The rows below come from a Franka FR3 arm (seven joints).
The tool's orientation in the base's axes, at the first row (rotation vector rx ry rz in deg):
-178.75, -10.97, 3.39
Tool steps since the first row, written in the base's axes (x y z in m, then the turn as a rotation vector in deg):
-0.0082, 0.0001, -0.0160, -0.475, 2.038, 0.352
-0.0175, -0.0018, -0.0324, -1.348, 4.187, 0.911
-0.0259, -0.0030, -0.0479, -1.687, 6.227, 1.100
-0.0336, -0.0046, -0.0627, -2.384, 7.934, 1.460
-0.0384, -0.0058, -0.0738, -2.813, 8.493, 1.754
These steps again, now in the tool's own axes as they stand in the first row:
-0.0075, -0.0008, 0.0163, -0.234, -2.087, -0.307
-0.0164, 0.0002, 0.0330, -0.857, -4.336, -0.803
-0.0243, 0.0007, 0.0488, -0.951, -6.405, -0.953
-0.0316, 0.0016, 0.0639, -1.446, -8.190, -1.263
-0.0361, 0.0024, 0.0751, -1.814, -8.802, -1.533

